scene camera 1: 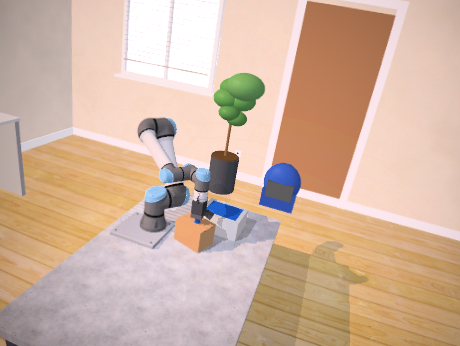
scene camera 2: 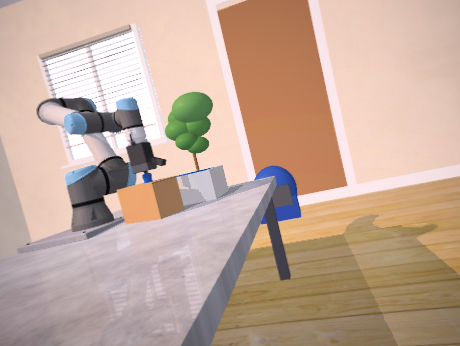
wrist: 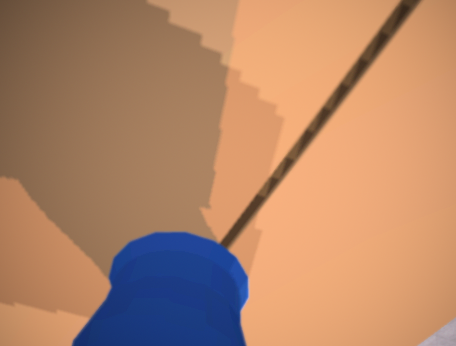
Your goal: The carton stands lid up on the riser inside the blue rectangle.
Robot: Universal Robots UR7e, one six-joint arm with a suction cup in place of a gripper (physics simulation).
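Frame: origin at the arm's base, x ahead, y left, z up, level; metres.
Seen in the pictures: hand at its tool point: (scene camera 1: 197, 222) (wrist: 183, 272); arm's base at its link origin: (scene camera 1: 152, 225) (scene camera 2: 93, 225).
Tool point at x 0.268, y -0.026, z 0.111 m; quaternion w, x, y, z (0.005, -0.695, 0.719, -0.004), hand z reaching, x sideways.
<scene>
Offsets run from my tool point to a thing's middle. Level surfaces: height alone.
The orange carton @(dx -0.009, dy +0.001, dz -0.060 m) (scene camera 1: 192, 237) (scene camera 2: 150, 202) (wrist: 329, 206) stands lid up on the grey table @(dz -0.125 m) (scene camera 1: 143, 292) (scene camera 2: 160, 274), just beside the grey riser @(dx +0.103, dy +0.216, dz -0.065 m) (scene camera 1: 235, 226) (scene camera 2: 208, 183). The riser's top bears the blue rectangle @(dx +0.103, dy +0.216, dz -0.005 m) (scene camera 1: 225, 210) (scene camera 2: 194, 172), which has nothing on it. My blue suction cup (scene camera 1: 197, 221) (scene camera 2: 147, 178) (wrist: 175, 292) presses down on the carton's lid, near the edge that faces the riser. In the wrist view the lid fills the picture, with its dark seam @(dx -0.009, dy +0.001, dz +0.003 m) (wrist: 312, 127) running diagonally up from the cup.
The arm's base stands on a metal plate (scene camera 1: 130, 230) at the table's back left. A potted tree (scene camera 1: 223, 176) (scene camera 2: 189, 120) stands behind the riser. A blue backpack (scene camera 1: 280, 189) (scene camera 2: 283, 202) leans by the door, on the wooden floor.
</scene>
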